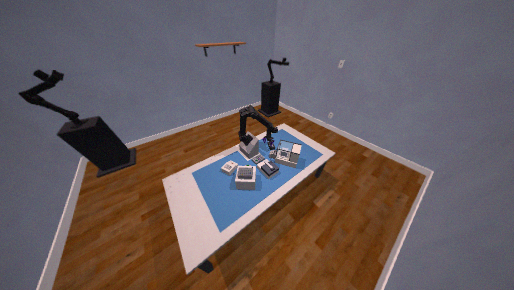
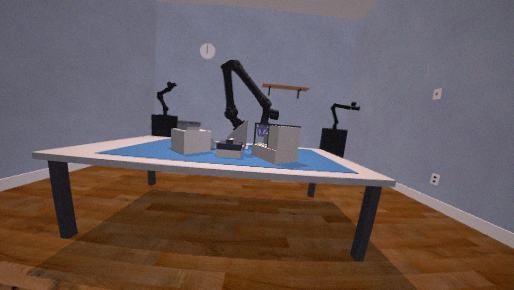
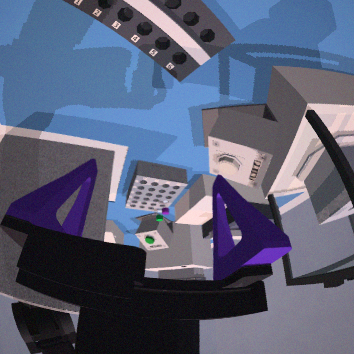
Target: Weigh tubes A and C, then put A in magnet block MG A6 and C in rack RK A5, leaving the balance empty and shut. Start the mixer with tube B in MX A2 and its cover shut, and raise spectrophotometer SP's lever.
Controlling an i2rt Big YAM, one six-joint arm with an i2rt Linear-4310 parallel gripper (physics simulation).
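Frame: origin at the arm's base, x ahead, y left, z up, level; centimetres.
Seen in the pictures: gripper, fingertip midpoint: (image 1: 267,144) (image 2: 260,136) (image 3: 155,171); arm's base, link origin: (image 1: 248,140) (image 2: 239,126).
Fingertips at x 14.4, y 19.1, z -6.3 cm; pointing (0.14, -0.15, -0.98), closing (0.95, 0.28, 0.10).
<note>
Offsets run from my fingertips to a thing's top centre. "pt": to the spot under its first point.
My gripper (image 1: 269,144) (image 2: 262,131) (image 3: 155,171) is open and empty, its purple fingers wide apart, in the air beside the balance {dx +21.0, dy +6.9, dz +11.6 cm} (image 1: 288,159) (image 2: 285,145). The balance has black-framed clear panes; its door state and pan contents are unclear. The numbered dark magnet block {pt dx -4.1, dy +7.2, dz -9.7 cm} (image 3: 145,28) shows several open holes. The grey rack (image 1: 257,158) (image 3: 156,192) stands beyond the fingers. A purple cap {dx +8.8, dy -19.0, dz -5.2 cm} (image 3: 165,211) and a green cap {dx +9.1, dy -22.8, dz -5.2 cm} (image 3: 159,218) show just past it; their letters are unreadable. A white box with a dark grid top {dx +20.1, dy -42.1, dz +8.3 cm} (image 1: 245,182) (image 2: 191,141) and a dark-topped device {dx +23.6, dy -18.1, dz -0.5 cm} (image 1: 268,168) (image 2: 230,149) stand nearby; mixer cover and lever positions are unclear.
A small box with a round dial {pt dx +9.7, dy +0.4, dz -3.8 cm} (image 3: 240,160) stands beside the balance. A box with a green button {pt dx +11.6, dy -34.6, dz -3.8 cm} (image 3: 152,240) is farther off. A white pad with small holes {pt dx +2.3, dy -52.8, dz -4.4 cm} (image 1: 229,167) lies left of the grid-topped box. The arm's grey base (image 1: 249,146) stands behind the rack.
</note>
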